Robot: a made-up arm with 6 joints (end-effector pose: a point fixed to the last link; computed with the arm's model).
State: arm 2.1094 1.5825 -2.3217 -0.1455 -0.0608 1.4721
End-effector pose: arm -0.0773 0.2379 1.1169 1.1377 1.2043 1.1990
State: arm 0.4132 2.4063 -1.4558 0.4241 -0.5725 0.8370
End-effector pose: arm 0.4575 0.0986 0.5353 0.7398 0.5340 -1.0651
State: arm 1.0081 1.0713 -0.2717 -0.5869 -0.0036 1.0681
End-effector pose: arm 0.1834 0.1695 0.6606 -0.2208 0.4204 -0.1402
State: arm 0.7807 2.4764 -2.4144 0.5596 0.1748 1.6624
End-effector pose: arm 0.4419 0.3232 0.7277 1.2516 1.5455 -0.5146
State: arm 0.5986 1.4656 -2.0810 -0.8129 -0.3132 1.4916
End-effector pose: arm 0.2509 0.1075 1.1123 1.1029 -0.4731 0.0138
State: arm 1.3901 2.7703 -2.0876 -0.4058 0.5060 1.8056
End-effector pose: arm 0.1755 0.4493 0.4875 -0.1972 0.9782 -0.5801
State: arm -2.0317 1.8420 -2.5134 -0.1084 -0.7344 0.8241
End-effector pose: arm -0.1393 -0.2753 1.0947 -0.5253 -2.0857 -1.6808
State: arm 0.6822 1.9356 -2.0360 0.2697 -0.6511 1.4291
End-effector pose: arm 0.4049 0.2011 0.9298 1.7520 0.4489 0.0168
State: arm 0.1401 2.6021 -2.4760 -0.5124 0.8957 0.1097
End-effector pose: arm 0.5554 0.0010 0.6685 -0.8706 0.2232 -0.9073
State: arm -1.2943 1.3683 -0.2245 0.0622 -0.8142 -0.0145
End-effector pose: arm 0.0629 -0.2712 0.6227 -0.2429 -0.0296 -2.2989
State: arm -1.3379 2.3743 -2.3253 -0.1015 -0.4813 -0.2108
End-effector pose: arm 0.1263 -0.5384 0.8150 -0.8152 -0.8964 -2.1414
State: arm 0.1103 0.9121 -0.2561 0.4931 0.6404 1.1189
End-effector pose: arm 0.2258 -0.0326 0.6401 0.5651 1.5276 -1.4234
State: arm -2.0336 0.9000 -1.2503 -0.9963 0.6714 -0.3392
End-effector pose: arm -0.1280 -0.2101 0.9679 1.6176 -1.0940 2.2382
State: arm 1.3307 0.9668 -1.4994 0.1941 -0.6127 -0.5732
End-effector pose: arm 0.0902 0.1439 1.0776 1.0966 -1.0591 -0.1618
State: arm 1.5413 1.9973 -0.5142 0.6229 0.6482 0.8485
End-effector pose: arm 0.0471 0.1571 0.4792 -1.2569 1.2756 -0.6552
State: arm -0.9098 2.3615 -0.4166 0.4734 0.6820 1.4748
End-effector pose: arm 0.0408 -0.1034 0.4487 -0.4745 -1.6302 1.4183
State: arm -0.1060 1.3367 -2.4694 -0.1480 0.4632 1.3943
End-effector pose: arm 0.1567 -0.0948 1.1664 1.4479 -0.4206 -0.7196
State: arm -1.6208 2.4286 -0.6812 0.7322 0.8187 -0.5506
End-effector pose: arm 0.0298 -0.1795 0.4294 1.1906 1.8804 -1.2595
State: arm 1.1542 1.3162 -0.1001 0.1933 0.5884 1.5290
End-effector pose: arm 0.1212 0.0820 0.5487 -0.6172 1.3717 -1.1924
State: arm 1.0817 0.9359 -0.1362 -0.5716 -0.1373 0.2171
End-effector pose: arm 0.1378 0.1631 0.6515 -0.4722 -0.2784 0.3698
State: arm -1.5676 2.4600 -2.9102 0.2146 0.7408 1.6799
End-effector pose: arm -0.0222 -0.5259 0.8657 2.0925 -0.5383 -2.0970
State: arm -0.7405 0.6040 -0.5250 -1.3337 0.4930 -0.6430
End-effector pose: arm 0.1432 -0.2060 0.8125 -2.2624 0.1177 -0.8385
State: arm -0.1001 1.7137 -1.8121 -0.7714 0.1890 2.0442
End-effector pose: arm 0.4370 -0.1244 0.9311 1.1981 0.1335 -1.2419
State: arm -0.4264 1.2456 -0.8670 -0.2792 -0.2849 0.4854
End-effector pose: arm 0.3191 -0.1858 0.8095 0.1077 -0.2838 -1.3591
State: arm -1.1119 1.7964 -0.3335 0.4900 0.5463 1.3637
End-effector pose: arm 0.0592 -0.1802 0.5019 -1.1484 -1.4224 1.7510
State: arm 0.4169 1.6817 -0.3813 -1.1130 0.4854 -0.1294
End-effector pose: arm 0.2350 0.0220 0.5326 -1.6946 0.0969 0.4457
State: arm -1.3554 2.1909 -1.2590 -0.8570 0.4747 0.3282
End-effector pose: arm 0.0693 -0.4312 0.5361 -0.6979 1.2627 -1.8268
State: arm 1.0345 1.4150 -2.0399 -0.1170 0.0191 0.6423
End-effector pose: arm 0.1924 0.1931 1.0971 1.0074 -0.2330 0.0767
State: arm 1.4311 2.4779 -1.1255 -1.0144 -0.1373 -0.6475
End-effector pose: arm 0.0768 0.2946 0.4134 -0.9846 -1.1500 1.6770
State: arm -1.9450 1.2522 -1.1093 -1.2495 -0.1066 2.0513
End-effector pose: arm -0.1266 -0.3392 0.8895 0.6338 -0.7048 -2.8149
